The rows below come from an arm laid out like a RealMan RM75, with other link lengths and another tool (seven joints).
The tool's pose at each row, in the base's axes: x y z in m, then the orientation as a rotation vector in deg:
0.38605 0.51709 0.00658 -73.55 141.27 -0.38
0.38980 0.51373 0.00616 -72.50 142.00 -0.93
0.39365 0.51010 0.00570 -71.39 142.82 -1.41
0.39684 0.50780 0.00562 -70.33 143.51 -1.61
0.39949 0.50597 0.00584 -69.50 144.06 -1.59
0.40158 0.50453 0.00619 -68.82 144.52 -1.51
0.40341 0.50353 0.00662 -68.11 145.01 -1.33
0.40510 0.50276 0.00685 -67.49 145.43 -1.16
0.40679 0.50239 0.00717 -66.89 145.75 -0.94
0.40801 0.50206 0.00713 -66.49 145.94 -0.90
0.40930 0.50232 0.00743 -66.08 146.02 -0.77
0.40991 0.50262 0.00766 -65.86 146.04 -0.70
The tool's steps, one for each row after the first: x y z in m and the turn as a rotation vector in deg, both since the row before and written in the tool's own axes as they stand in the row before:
0.00084 -0.00487 0.00104 0.40 0.40 0.81
0.00093 -0.00511 0.00111 0.34 0.44 0.88
0.00006 -0.00386 0.00077 0.19 0.27 0.85
-0.00015 -0.00320 0.00039 0.04 0.17 0.69
-0.00021 -0.00255 0.00014 -0.02 0.13 0.57
-0.00044 -0.00208 0.00004 -0.08 0.12 0.61
-0.00049 -0.00179 0.00021 -0.08 0.10 0.53
-0.00083 -0.00154 0.00018 -0.08 0.01 0.50
-0.00048 -0.00111 0.00037 0.02 0.02 0.31
-0.00107 -0.00081 0.00015 0.00 -0.10 0.30
-0.00066 -0.00028 0.00001 0.01 -0.08 0.15

